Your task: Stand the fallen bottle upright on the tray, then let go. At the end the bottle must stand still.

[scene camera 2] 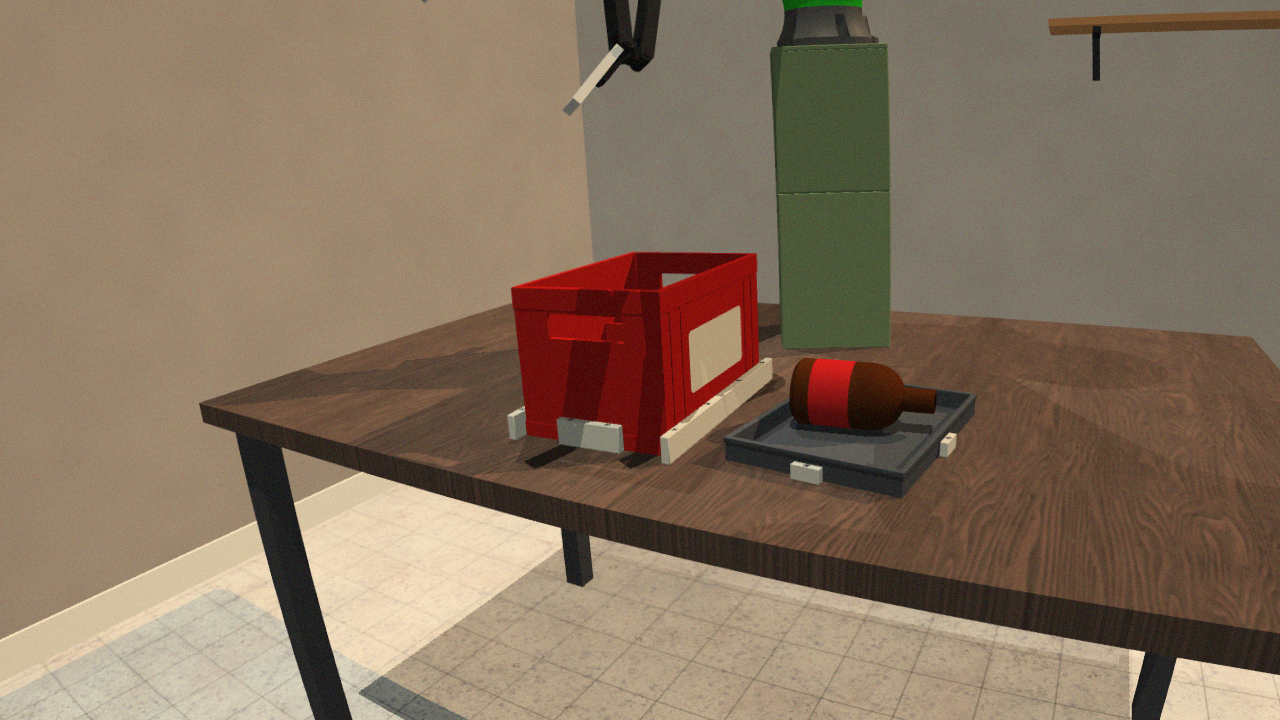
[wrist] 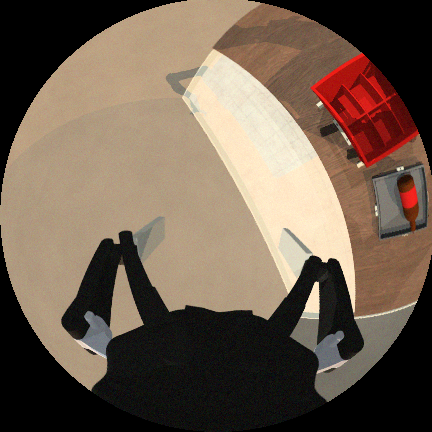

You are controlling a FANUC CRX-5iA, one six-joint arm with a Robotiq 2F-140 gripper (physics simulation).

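Seen in the pictures: gripper, between the fingertips: [scene camera 2: 497, 49] [wrist: 222, 233]; arm's base, origin of its link: [scene camera 2: 824, 48].
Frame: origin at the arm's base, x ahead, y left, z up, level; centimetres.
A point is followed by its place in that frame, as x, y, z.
Observation:
A brown bottle with a red label [scene camera 2: 830, 394] @(43.0, 16.6, -41.3) [wrist: 409, 198] @(40.5, 15.8, -38.8) lies on its side in the dark grey tray [scene camera 2: 819, 461] @(53.3, 19.6, -44.5) [wrist: 387, 200] @(48.1, 16.9, -46.0). In the scene view its neck points right; in the wrist view its neck points down. My gripper [wrist: 222, 233] @(71.9, 1.4, -6.4) is open and empty, its two pads wide apart in the wrist view. In the scene view part of it shows at the top edge, high above the table and to the left of the tray, well apart from the bottle. The other finger is cut off by the edge of that view.
A red crate with compartments [scene camera 2: 590, 376] @(55.3, -5.8, -38.5) [wrist: 340, 80] @(47.4, -15.6, -34.6) stands beside the tray, with pale blocks [scene camera 2: 590, 435] @(56.4, -5.5, -44.9) along its base. Small pale blocks [scene camera 2: 805, 472] @(53.9, 18.5, -45.6) sit at the tray's edges. The green robot pedestal [scene camera 2: 834, 259] @(6.4, 2.9, -32.6) rises behind. A wooden shelf [scene camera 2: 1163, 23] hangs on the wall.

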